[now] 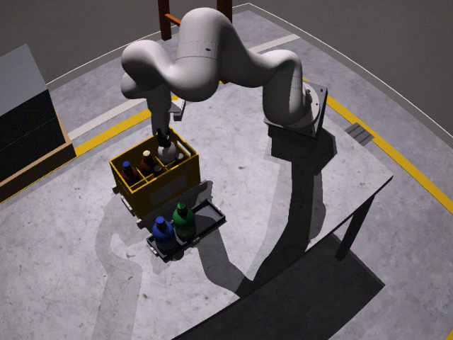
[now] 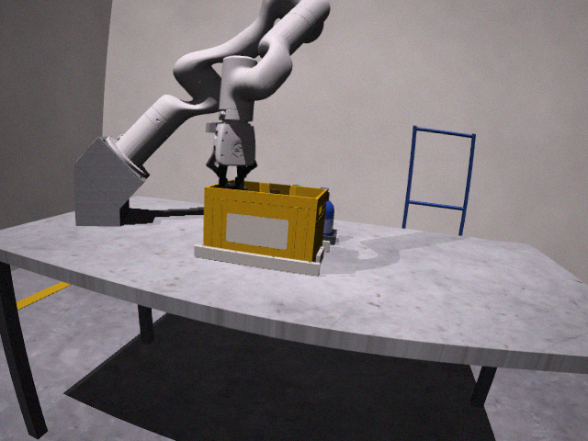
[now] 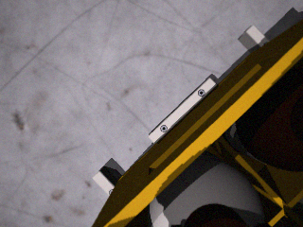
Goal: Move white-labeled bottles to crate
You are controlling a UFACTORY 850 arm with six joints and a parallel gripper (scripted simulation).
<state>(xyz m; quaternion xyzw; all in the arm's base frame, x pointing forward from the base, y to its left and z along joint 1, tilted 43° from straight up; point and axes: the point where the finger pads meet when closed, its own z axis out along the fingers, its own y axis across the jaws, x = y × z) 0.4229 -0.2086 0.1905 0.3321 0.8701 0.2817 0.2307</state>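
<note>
Right now the white-labeled bottle is 7 cm below my hand. From my hand the other things lie so: crate: 9 cm below, 8 cm ahead, 6 cm to the left; green bottle: 28 cm to the left, 9 cm below, 7 cm ahead; blue bottle: 30 cm to the left, 15 cm ahead, 9 cm below.
</note>
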